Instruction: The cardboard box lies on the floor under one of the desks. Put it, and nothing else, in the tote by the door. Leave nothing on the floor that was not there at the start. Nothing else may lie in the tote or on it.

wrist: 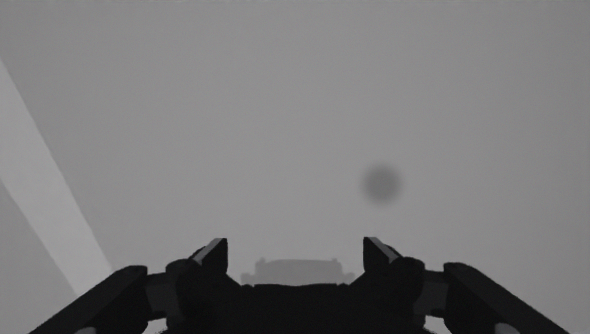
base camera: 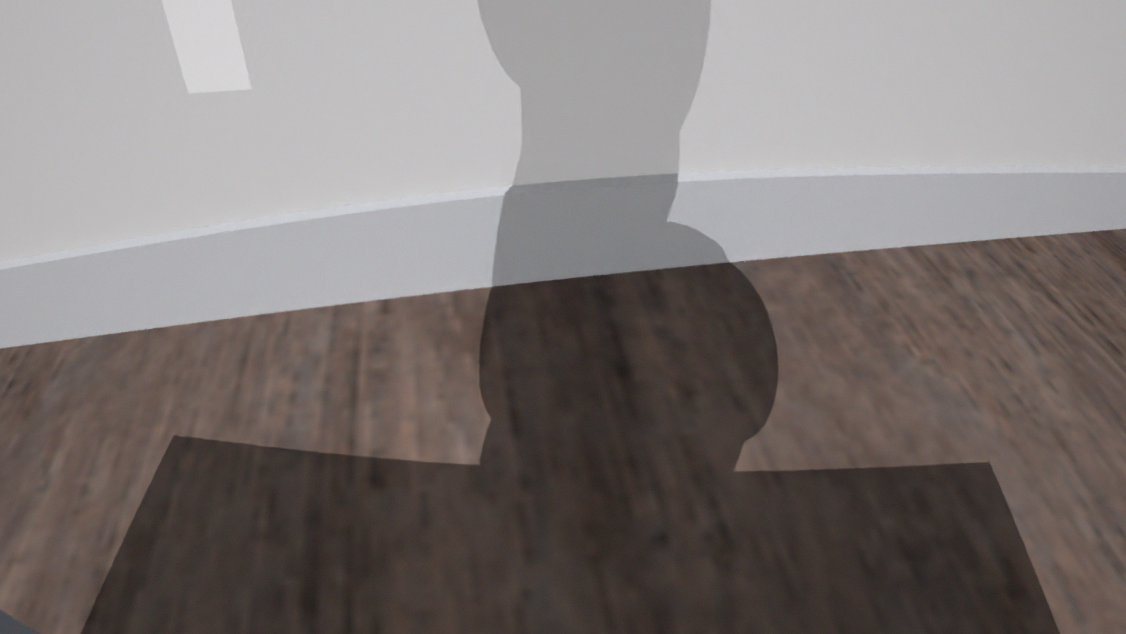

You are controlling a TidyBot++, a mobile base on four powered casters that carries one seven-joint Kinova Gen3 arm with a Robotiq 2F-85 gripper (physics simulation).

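Places are measured from the arm's base along level axes (x ahead, y left, z up), in metres.
Pixels of known places: gripper, fingertip midpoint: (wrist: 295, 252).
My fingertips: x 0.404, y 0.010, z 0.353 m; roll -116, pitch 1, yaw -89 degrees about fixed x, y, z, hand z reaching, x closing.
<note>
Behind a point stands the place of what it marks.
My gripper (wrist: 295, 252) {x 0.404, y 0.010, z 0.353 m} is open, with its two dark fingers wide apart and nothing between them. It faces a plain grey wall (wrist: 280, 110) {x 0.543, y 0.026, z 0.410 m}, which fills the background of the wrist view. The cardboard box, the desks, the tote and the door do not show in either view.
In the base camera view a pale wall (base camera: 354, 102) {x 0.512, y 0.166, z -0.222 m} with a light skirting board (base camera: 236, 263) {x 0.473, y 0.283, z -0.339 m} stands across the front, close ahead. Brown wood floor (base camera: 882, 354) {x 0.450, y -0.252, z -0.396 m} runs up to it. The robot's dark shadow (base camera: 614, 378) {x 0.419, y -0.025, z -0.396 m} falls on the floor and wall.
</note>
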